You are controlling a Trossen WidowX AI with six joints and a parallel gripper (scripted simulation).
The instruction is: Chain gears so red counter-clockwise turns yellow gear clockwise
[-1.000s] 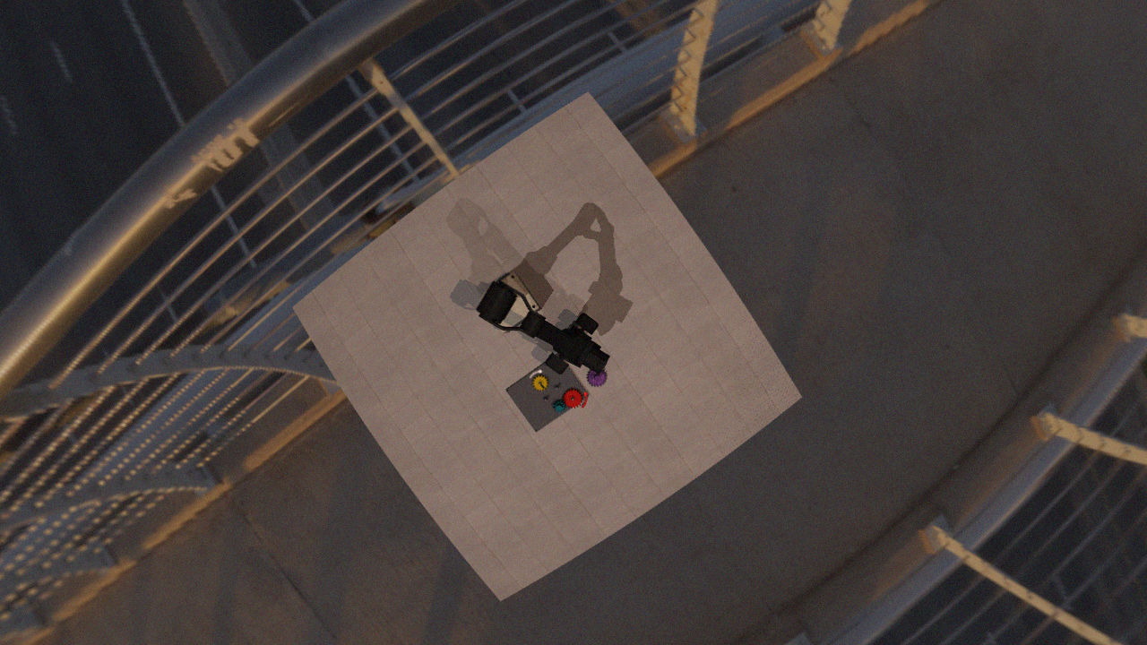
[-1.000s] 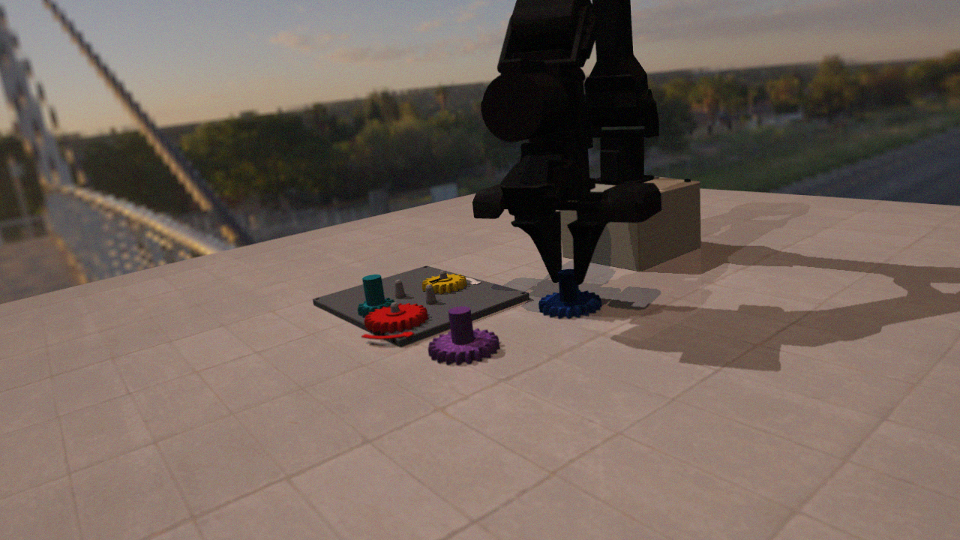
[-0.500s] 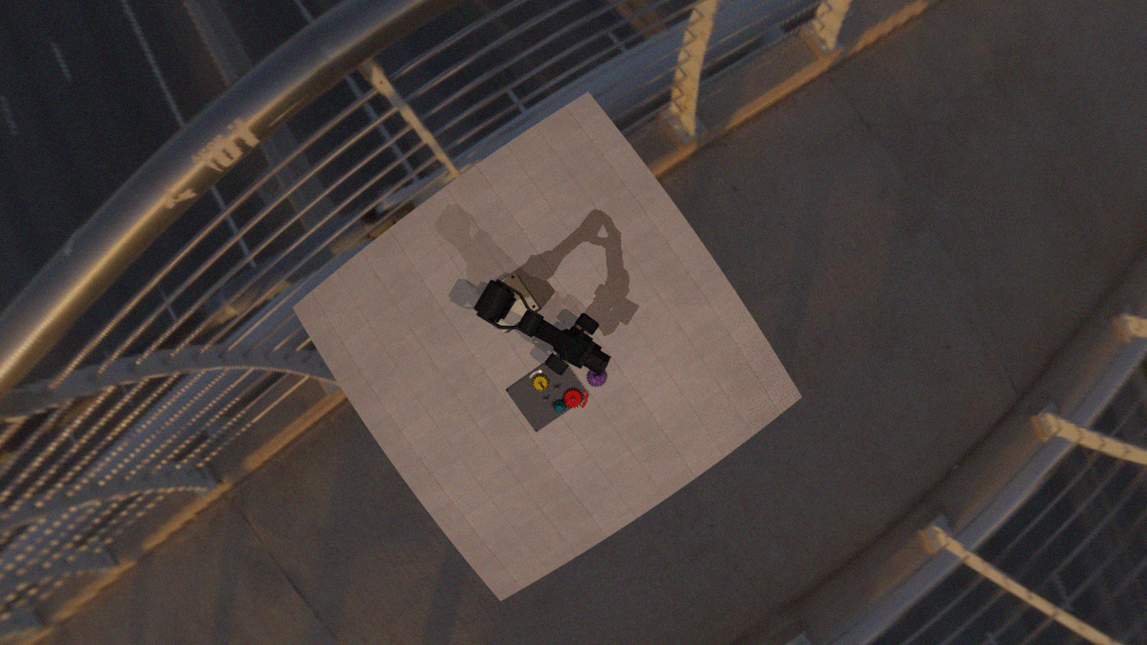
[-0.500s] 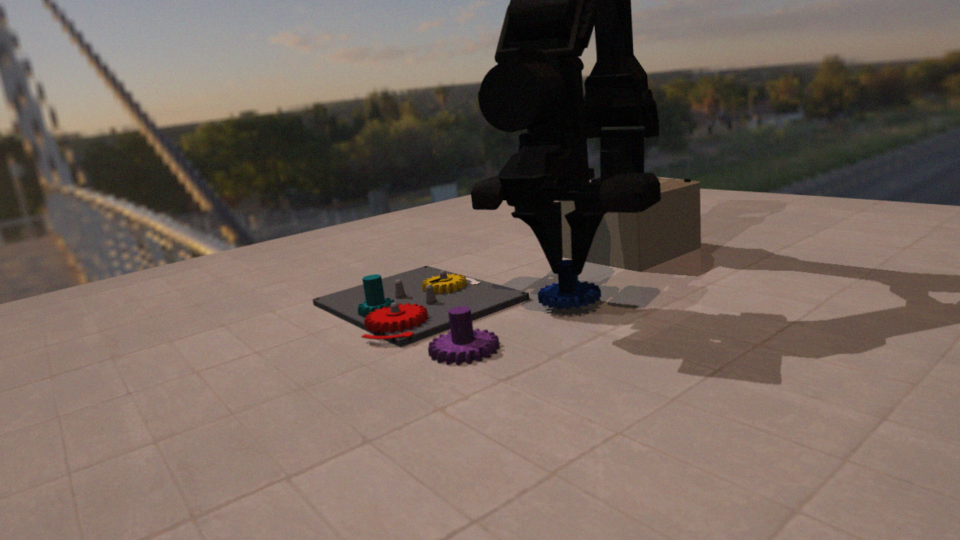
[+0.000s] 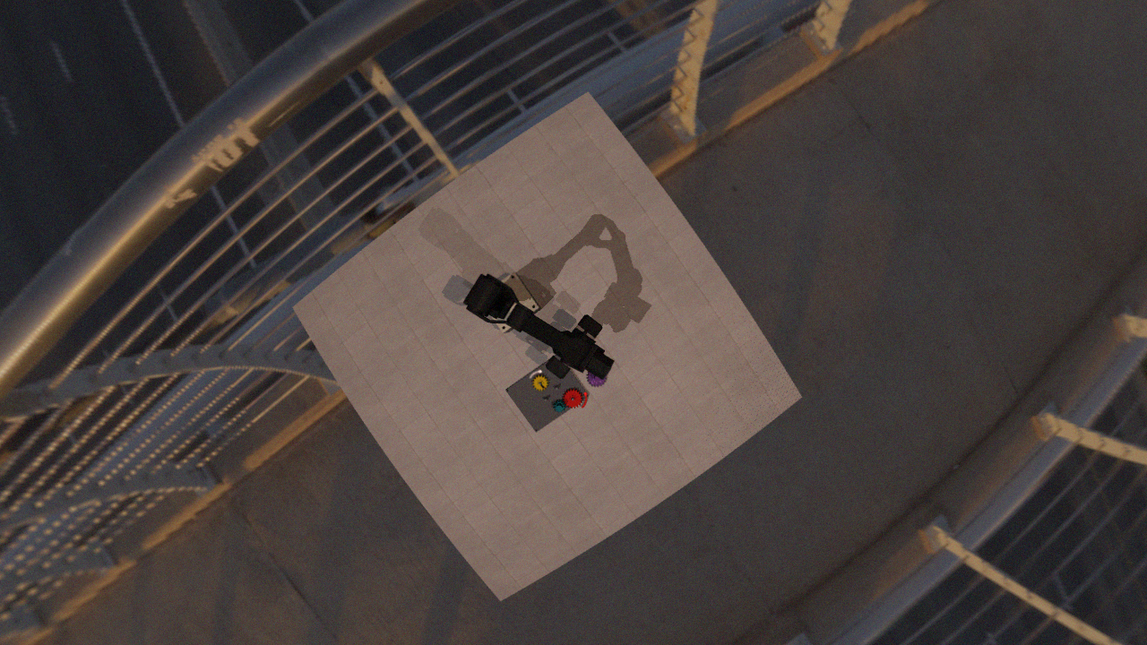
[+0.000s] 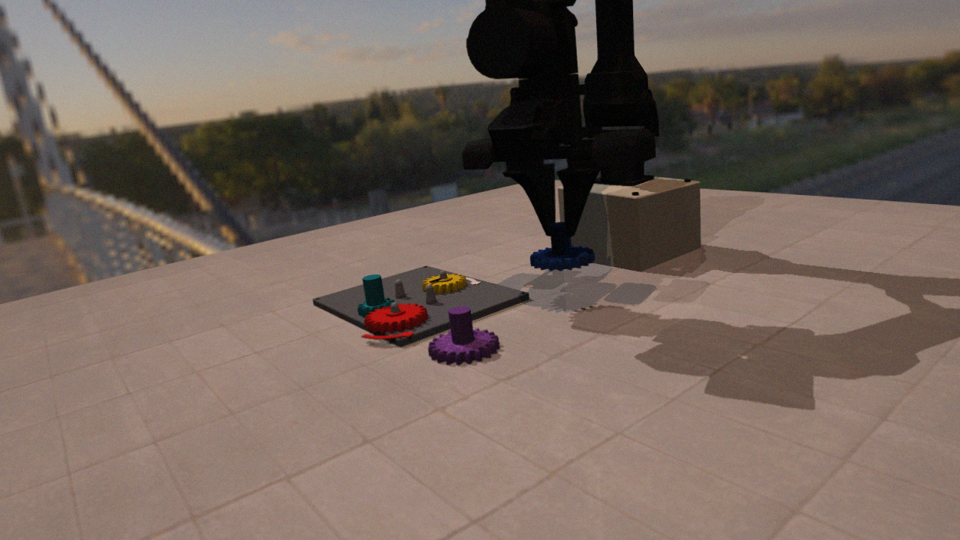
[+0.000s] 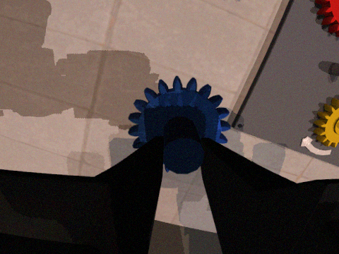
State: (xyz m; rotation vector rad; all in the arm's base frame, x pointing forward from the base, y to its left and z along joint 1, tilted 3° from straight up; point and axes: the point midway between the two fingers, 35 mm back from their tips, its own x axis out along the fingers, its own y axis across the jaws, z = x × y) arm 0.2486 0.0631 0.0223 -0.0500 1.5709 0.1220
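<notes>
The teal gear is 11 cm ahead of my gripper tip, 18 cm to the right of it and 6 cm below it. The rest, counted from my gripper tip: blue gear: 1 cm below; then purple gear: 13 cm ahead, 3 cm to the right, 6 cm below; then yellow gear: 1 cm ahead, 17 cm to the right, 6 cm below.
</notes>
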